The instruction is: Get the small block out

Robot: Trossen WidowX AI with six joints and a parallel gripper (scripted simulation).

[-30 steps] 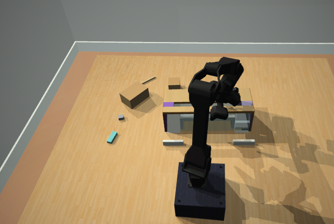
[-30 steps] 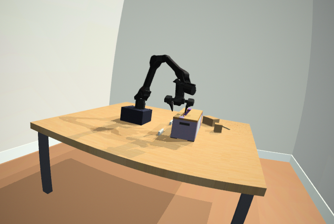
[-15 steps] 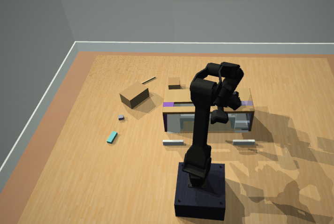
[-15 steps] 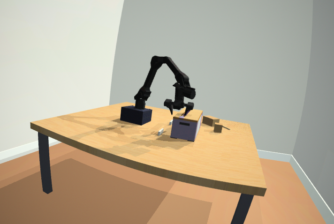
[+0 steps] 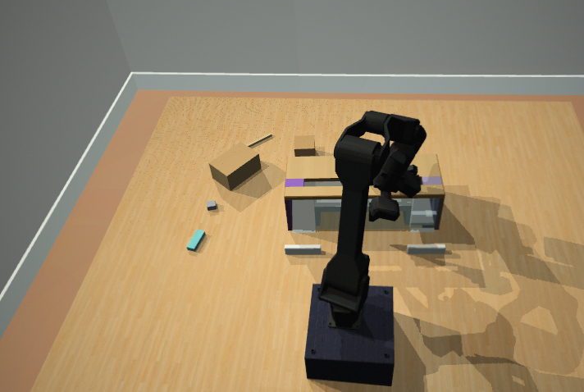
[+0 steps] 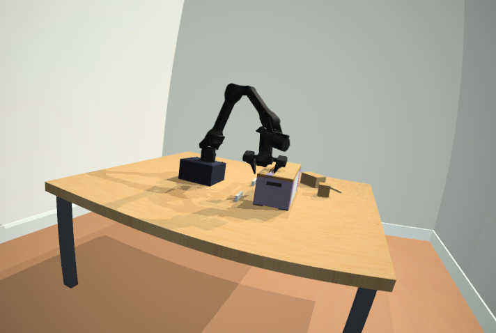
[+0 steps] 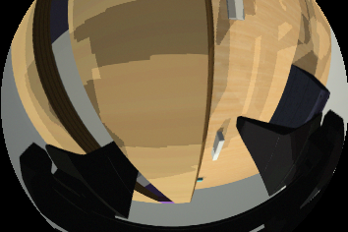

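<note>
Right now the clear-fronted box is 30 mm ahead of my gripper tip, 20 mm to the left of it and 20 mm below it. Also, from my gripper tip: thin rod: 270 mm ahead, 400 mm to the left, 80 mm below; teal bar: 90 mm behind, 440 mm to the left, 80 mm below.
</note>
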